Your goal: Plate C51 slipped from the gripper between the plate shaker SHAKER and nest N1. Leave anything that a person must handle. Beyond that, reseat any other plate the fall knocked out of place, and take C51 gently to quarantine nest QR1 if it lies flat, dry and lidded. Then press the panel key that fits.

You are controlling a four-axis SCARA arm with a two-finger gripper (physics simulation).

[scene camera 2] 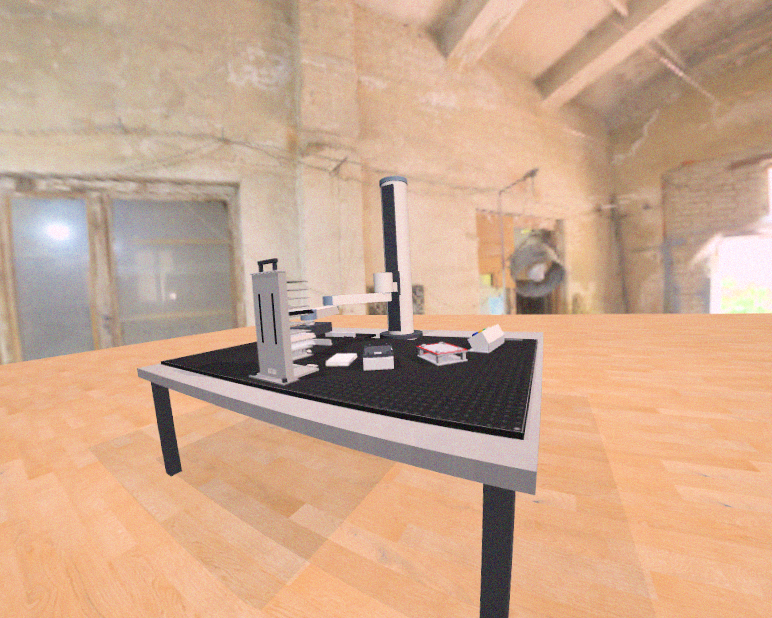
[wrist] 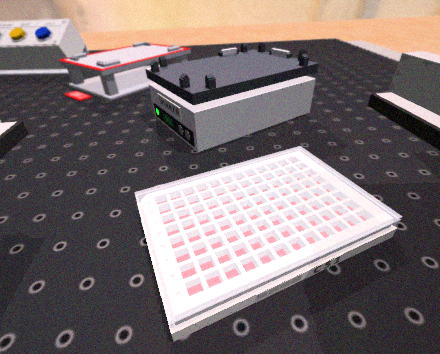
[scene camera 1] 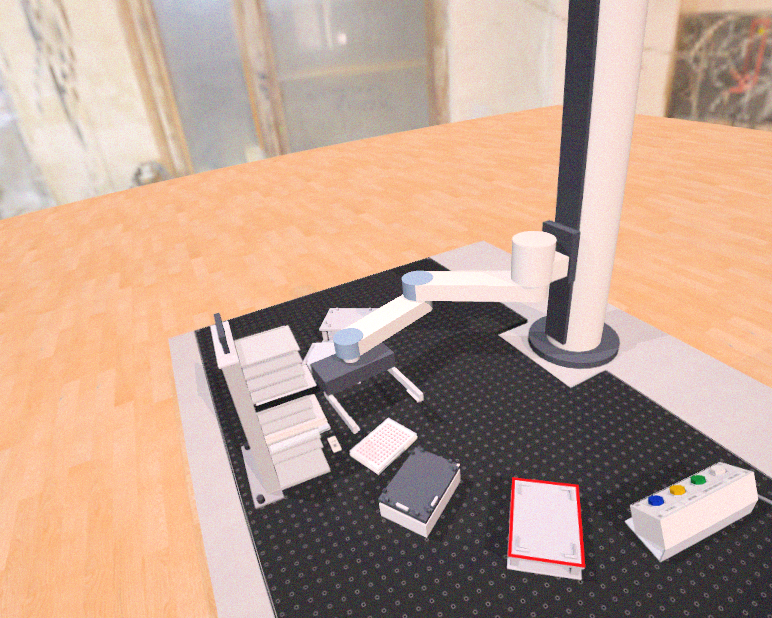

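Pixels of known places: gripper, fingertip midpoint: [scene camera 2: 343, 338] [wrist: 203, 92] [scene camera 1: 389, 413]; arm's base, link origin: [scene camera 2: 401, 335] [scene camera 1: 572, 341].
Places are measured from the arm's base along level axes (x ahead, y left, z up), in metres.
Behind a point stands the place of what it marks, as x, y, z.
Plate C51 [scene camera 1: 383, 445] @[0.644, 0.081, 0.029] [scene camera 2: 341, 359] @[0.670, 0.092, 0.029] [wrist: 270, 220] @[0.645, 0.058, 0.029] lies flat on the mat beside the shaker, with a clear lid on and pink liquid in its wells. No spill shows around it in the wrist view. My gripper [scene camera 1: 387, 414] @[0.614, 0.064, 0.097] [wrist: 203, 92] @[0.614, 0.064, 0.097] is open and empty, above and behind C51 in scene camera 1. The shaker [scene camera 1: 421, 483] @[0.638, 0.238, 0.068] [scene camera 2: 377, 357] @[0.700, 0.268, 0.061] [wrist: 250, 120] @[0.652, 0.184, 0.030] has a bare dark top and a green light. The red-edged nest [scene camera 1: 546, 521] @[0.490, 0.415, 0.053] [scene camera 2: 441, 348] @[0.497, 0.415, 0.053] [wrist: 127, 57] @[0.493, 0.384, 0.053] has no plate on it. The key panel [scene camera 1: 695, 515] @[0.289, 0.555, 0.078] [scene camera 2: 488, 338] @[0.339, 0.555, 0.066] [wrist: 30, 57] @[0.280, 0.496, 0.041] has blue, yellow, green and white keys. N1's label is unreadable.
A tall shelf rack [scene camera 1: 239, 399] @[0.895, 0.065, 0.272] [scene camera 2: 270, 322] @[0.903, 0.010, 0.194] stands at the left; whether its plates sit straight is unclear. A small pale tile [scene camera 1: 333, 443] @[0.734, 0.002, 0.014] lies between rack and C51. A raised pale nest [scene camera 1: 347, 318] @[0.522, -0.400, 0.066] stands behind my gripper, partly hidden.
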